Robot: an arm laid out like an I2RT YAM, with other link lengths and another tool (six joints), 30 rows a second.
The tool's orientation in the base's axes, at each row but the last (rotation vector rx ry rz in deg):
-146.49 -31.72 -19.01
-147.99 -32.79 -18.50
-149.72 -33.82 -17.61
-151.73 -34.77 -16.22
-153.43 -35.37 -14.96
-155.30 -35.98 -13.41
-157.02 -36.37 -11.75
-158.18 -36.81 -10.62
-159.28 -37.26 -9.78
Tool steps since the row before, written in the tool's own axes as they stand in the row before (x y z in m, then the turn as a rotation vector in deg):
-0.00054 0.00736 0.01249 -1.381 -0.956 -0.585
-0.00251 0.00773 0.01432 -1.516 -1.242 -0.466
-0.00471 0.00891 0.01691 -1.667 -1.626 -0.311
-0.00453 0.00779 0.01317 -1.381 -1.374 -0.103
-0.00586 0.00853 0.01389 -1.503 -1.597 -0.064
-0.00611 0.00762 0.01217 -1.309 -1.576 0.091
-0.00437 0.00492 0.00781 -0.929 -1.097 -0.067
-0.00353 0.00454 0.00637 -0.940 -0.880 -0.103
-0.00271 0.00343 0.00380 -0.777 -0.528 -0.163
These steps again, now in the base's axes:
0.00437 0.00047 -0.01383 -1.723 0.011 0.439
0.00301 0.00002 -0.01619 -1.957 0.254 0.407
0.00183 -0.00104 -0.01957 -2.246 0.584 0.367
0.00090 -0.00242 -0.01575 -1.857 0.573 0.174
-0.00002 -0.00376 -0.01691 -2.062 0.727 0.178
-0.00100 -0.00433 -0.01496 -1.868 0.843 0.075
-0.00116 -0.00330 -0.00959 -1.325 0.535 0.170
-0.00075 -0.00331 -0.00788 -1.239 0.334 0.146
-0.00068 -0.00295 -0.00494 -0.939 0.082 0.147

